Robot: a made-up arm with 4 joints. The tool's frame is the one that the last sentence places.
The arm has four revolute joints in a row. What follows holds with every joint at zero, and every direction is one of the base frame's. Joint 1 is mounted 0.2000 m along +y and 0.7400 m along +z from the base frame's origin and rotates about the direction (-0.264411, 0.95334, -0.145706), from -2.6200 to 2.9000 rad. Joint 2 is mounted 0.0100 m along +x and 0.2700 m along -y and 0.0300 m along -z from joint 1 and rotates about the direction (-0.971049, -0.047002, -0.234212), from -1.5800 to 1.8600 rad. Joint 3 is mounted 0.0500 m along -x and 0.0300 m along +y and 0.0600 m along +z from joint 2 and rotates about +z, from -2.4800 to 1.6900 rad. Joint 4 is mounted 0.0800 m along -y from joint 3 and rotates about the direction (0.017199, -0.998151, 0.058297), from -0.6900 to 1.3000 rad. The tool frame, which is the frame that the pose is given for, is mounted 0.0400 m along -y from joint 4; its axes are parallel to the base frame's.
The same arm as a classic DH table. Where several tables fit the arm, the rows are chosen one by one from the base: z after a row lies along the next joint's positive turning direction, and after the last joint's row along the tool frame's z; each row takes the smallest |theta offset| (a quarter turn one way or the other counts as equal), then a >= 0, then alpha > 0; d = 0 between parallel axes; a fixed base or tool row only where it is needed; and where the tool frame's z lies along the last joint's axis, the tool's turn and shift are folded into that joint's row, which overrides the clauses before.
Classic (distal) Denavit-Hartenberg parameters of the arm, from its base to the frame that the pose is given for. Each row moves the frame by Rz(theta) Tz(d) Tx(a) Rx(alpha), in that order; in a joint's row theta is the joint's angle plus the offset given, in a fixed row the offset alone. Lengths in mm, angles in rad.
base (fixed): a 53.5; alpha -1.7170; d 768.4; theta offset 0.2706
joint 1: a 53.6; alpha -1.3222; d -80.0; theta offset 1.3624
joint 2: a -32.4; alpha -1.8072; d 127.5; theta offset 1.4772
joint 3: a -1.4; alpha 1.5125; d 67.0; theta offset 1.5397
joint 4: a -0.7; alpha -1.5125; d 120.2; theta offset 0.0000
tool (fixed): a 0.0; alpha 0.0000; d -2.3; theta offset -0.0172
Joint limits (rad, base to tool): -2.6200..2.9000 -1.5800..1.8600 -2.4800..1.6900 -0.6900..1.3000

